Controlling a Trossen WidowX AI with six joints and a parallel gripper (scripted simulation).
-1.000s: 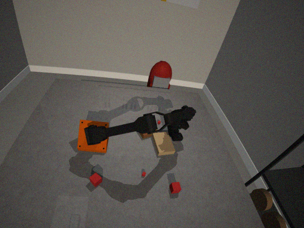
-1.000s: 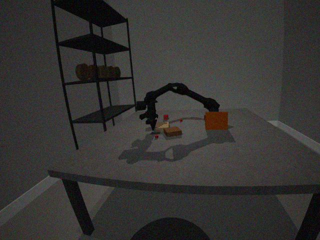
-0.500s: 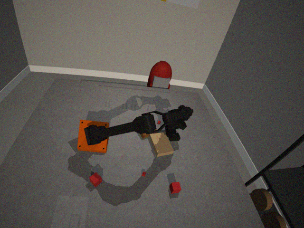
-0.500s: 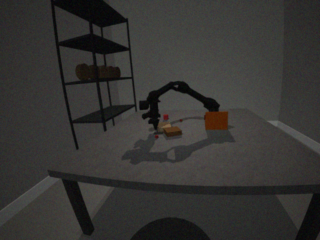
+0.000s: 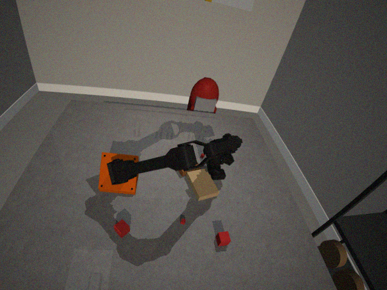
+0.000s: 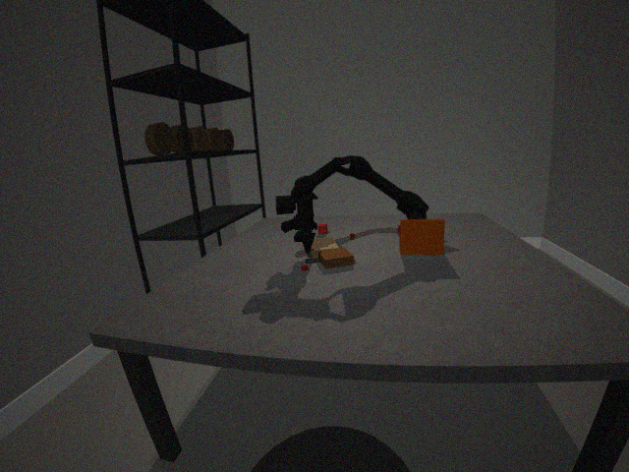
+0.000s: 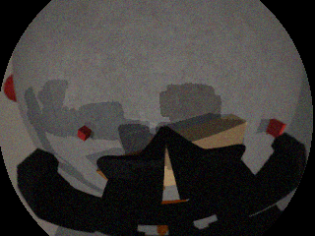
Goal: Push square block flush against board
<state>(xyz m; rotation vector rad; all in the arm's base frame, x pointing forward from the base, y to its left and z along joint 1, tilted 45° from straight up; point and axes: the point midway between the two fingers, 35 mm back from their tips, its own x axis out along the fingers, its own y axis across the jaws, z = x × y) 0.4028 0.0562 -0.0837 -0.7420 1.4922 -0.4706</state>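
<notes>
Right now my gripper tip is 7 cm to the left of the board and 4 cm past it. From my gripper tip the other things lie so: square block 11 cm behind, 4 cm to the left.
</notes>
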